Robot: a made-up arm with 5 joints.
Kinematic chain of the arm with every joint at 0, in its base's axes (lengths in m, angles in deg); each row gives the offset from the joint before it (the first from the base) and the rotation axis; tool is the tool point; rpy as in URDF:
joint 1: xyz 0 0 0.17 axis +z
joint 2: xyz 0 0 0 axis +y
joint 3: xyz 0.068 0 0.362 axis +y
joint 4: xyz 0.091 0 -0.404 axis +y
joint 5: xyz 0.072 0 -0.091 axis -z
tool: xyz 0 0 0 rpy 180 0 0
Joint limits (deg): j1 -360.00..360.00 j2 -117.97..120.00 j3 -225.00..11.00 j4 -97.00..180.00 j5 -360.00..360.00
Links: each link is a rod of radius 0.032 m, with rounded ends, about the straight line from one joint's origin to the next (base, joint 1, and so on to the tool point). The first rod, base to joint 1, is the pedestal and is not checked.
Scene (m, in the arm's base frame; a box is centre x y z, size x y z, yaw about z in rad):
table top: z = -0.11
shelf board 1: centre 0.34 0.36 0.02 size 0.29 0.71 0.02 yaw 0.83
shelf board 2: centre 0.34 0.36 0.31 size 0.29 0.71 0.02 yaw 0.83
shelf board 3: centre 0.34 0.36 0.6 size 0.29 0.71 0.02 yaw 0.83
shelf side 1: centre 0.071 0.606 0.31 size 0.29 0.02 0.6 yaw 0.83
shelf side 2: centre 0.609 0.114 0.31 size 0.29 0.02 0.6 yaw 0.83
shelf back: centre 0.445 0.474 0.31 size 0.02 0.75 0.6 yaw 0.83
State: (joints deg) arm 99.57 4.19 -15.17 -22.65 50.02
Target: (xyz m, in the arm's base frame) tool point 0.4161 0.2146 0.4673
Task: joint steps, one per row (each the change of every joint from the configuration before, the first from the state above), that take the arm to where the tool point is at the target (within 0.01 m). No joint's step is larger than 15 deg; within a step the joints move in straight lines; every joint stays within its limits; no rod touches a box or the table.
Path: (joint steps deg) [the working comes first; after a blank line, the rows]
Joints at the target: 27.28 -13.88 -44.56 -26.35 50.02
Straight joint move there: touches shelf board 2.

1: -7.25 -14.81 -0.52 9.91 7.99
2: -7.24 -14.81 -0.52 9.91 7.99
3: -7.25 -14.81 -0.52 9.91 7.99
4: -7.24 -14.81 -0.52 9.91 7.99
5: -7.25 -14.81 -0.52 9.91 7.99
6: -7.25 -14.81 -0.52 9.91 7.99
7: -5.76 14.16 -5.25 -12.64 -9.59
8: -5.76 14.15 -5.26 -12.63 -9.58
9: -5.76 14.16 -5.25 -12.63 -9.59
10: -5.77 14.16 -5.25 -12.63 -9.59
11: -5.76 14.16 -5.26 -12.63 -9.59

